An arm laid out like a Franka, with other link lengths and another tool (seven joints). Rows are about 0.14 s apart.
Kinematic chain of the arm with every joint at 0, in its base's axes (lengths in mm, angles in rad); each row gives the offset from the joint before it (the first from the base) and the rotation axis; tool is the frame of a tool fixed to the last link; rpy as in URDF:
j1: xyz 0 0 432.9 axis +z
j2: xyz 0 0 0 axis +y
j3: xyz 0 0 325.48 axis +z
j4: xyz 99 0 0 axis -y
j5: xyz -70.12 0 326.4 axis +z
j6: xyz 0 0 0 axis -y
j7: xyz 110 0 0 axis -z
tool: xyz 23 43 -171.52 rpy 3.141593 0.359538 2.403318
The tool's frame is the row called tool.
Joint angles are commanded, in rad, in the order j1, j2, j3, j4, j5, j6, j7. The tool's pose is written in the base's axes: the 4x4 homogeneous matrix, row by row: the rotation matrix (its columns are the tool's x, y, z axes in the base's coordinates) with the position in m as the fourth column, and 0 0 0 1 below. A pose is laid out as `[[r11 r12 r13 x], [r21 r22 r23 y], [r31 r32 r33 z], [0 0 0 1]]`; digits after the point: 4 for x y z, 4 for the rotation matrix.
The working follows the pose.
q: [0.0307 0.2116 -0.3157 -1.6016 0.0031 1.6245 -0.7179]
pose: [[-0.9432 0.2941 0.1542 0.5563], [0.2785 0.9535 -0.1153 -0.1020], [-0.1809 -0.0658 -0.9813 0.5355], [0 0 0 1]]
Where each joint sits with the arm in this pose, in the base's axes (m; each line is computed from the numbers above, not from the rounded line before):
j1: 0.0000 0.0000 0.4329
j2: 0.0000 0.0000 0.4329
j3: 0.0683 0.0021 0.7511
j4: 0.1612 -0.0258 0.7314
j5: 0.4820 -0.1180 0.7245
j6: 0.4820 -0.1180 0.7245
j7: 0.5858 -0.1490 0.7050
the tool: 0.5563 -0.1020 0.5355

